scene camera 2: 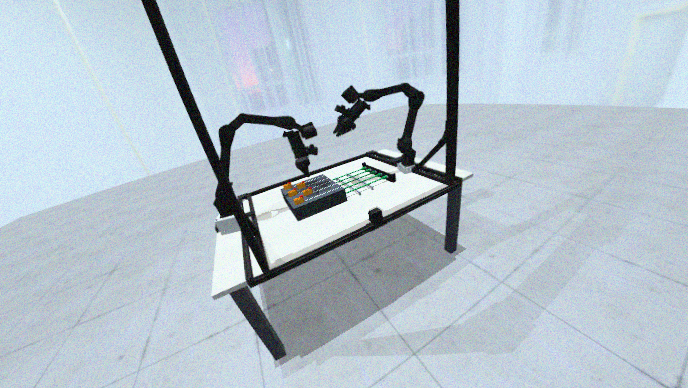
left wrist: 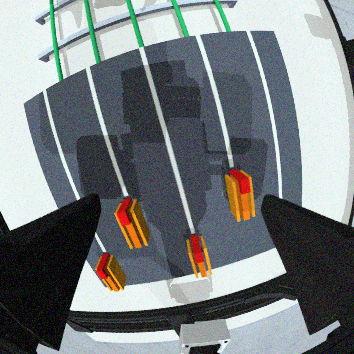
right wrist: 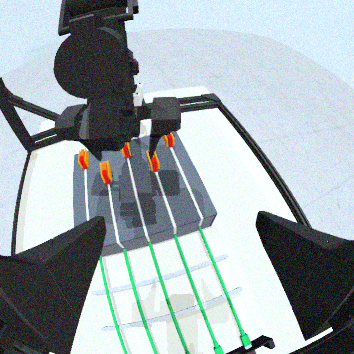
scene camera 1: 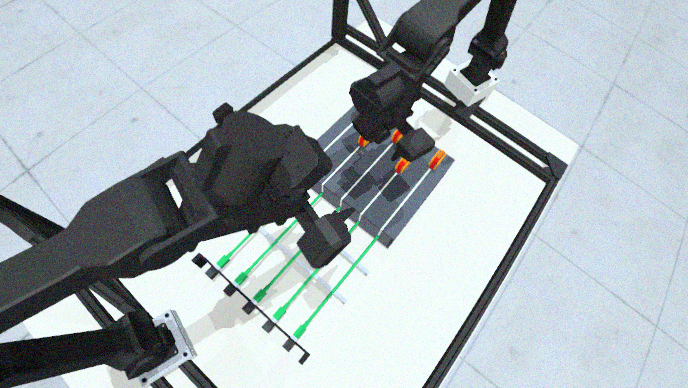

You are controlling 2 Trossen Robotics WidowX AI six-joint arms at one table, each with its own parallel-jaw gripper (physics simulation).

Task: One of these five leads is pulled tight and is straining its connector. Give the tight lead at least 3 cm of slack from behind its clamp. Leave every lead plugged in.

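Seen in the pictures: left gripper, fingertip midpoint: (scene camera 2: 308, 174) (left wrist: 183, 203) (right wrist: 124, 157); right gripper, fingertip midpoint: (scene camera 2: 334, 134) (right wrist: 182, 222) (scene camera 1: 334, 185); left arm's base, origin of the base link: (scene camera 2: 228, 213) (left wrist: 203, 349) (scene camera 1: 475, 74); right arm's base, origin of the base link: (scene camera 2: 408, 164) (scene camera 1: 156, 346).
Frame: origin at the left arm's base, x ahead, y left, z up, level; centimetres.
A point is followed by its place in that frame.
Five leads run white across a dark block (scene camera 1: 419, 192) @[x 35.8, y 18.5, z -1.0 cm] (scene camera 2: 320, 202) (left wrist: 287, 125) @[x 44.7, y -4.1, z -1.0 cm] (right wrist: 100, 200) @[x 44.2, y 0.9, z -1.0 cm], then green to plugs at a black rail (scene camera 1: 230, 289) @[x 79.4, y 13.9, z -4.4 cm]. Orange clamps with red parts stand on the block, such as one clamp (scene camera 1: 436, 159) @[x 29.0, y 15.0, z 2.0 cm] at its right in scene camera 1 and one clamp (left wrist: 132, 222) @[x 35.3, y 11.1, z 1.0 cm] in the left wrist view. I cannot tell which lead is tight. My left gripper (scene camera 2: 306, 172) @[x 40.0, y 7.2, z 6.8 cm] (left wrist: 183, 203) @[x 40.0, y 7.2, z 6.8 cm] (right wrist: 124, 157) @[x 40.0, y 7.2, z 6.8 cm] is open above the clamp end of the block. The fifth clamp does not show in the left wrist view. My right gripper (scene camera 2: 337, 133) @[x 57.5, y 15.6, z 20.6 cm] (right wrist: 182, 222) @[x 57.5, y 15.6, z 20.6 cm] is open, high above the green stretches.
Two pale bars (right wrist: 160, 277) @[x 58.3, y 13.0, z -5.0 cm] (right wrist: 172, 318) @[x 66.1, y 15.0, z -5.0 cm] cross beneath the green leads between block and rail. A black frame (scene camera 1: 490, 280) @[x 32.6, y 42.5, z -7.0 cm] edges the white table. A small black box (scene camera 2: 375, 215) @[x 61.5, y -26.6, z -3.5 cm] sits on the near frame edge in scene camera 2. The arms hide parts of the leads in scene camera 1.
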